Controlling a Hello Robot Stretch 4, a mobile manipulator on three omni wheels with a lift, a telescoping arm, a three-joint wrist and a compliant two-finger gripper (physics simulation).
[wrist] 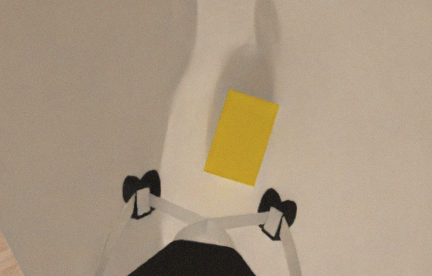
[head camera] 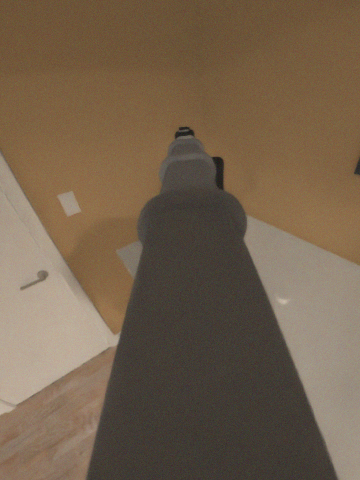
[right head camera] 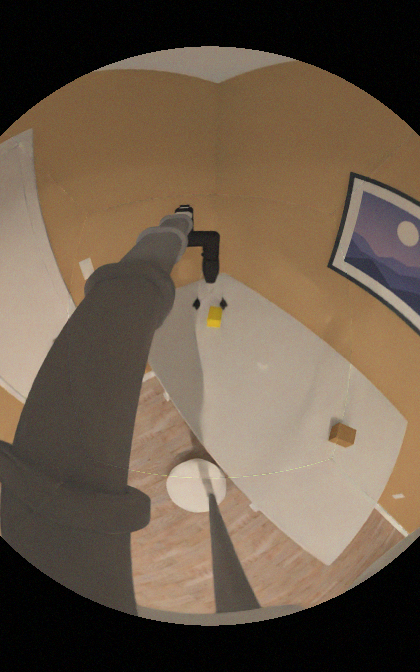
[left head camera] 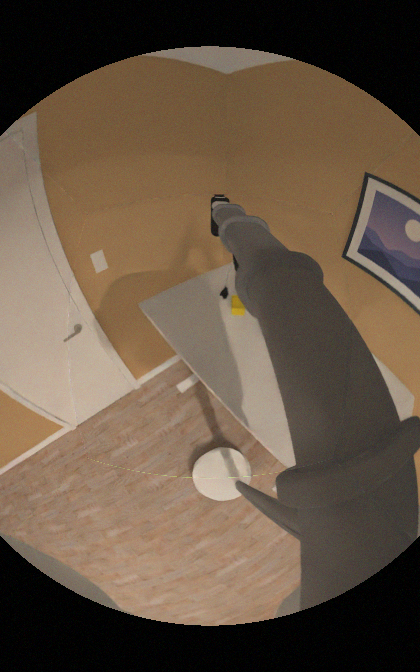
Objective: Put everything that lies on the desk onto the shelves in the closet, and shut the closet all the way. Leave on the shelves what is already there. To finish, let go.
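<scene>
A yellow box (left head camera: 238,305) (right head camera: 214,317) (wrist: 241,138) lies on the white desk (head camera: 320,340) (left head camera: 180,315) (right head camera: 280,440) (wrist: 360,150), near its far corner. My gripper (right head camera: 210,303) (wrist: 210,195) is open and empty above the desk. In the wrist view the box lies beyond the fingertips, slightly right of the midline between them, not between them. A brown box (right head camera: 342,435) sits toward the other end of the desk. A small whitish thing (head camera: 283,301) (right head camera: 262,366) on the desk is blurred and hard to make out. The closet and its shelves do not show in these views.
A round white seat or disc (left head camera: 215,480) (right head camera: 190,487) stands beside the desk's long edge. A white door (head camera: 35,330) (left head camera: 35,300) with a handle is at the left. A framed picture (left head camera: 395,235) (right head camera: 382,240) hangs on the right wall. My arm hides part of the desk.
</scene>
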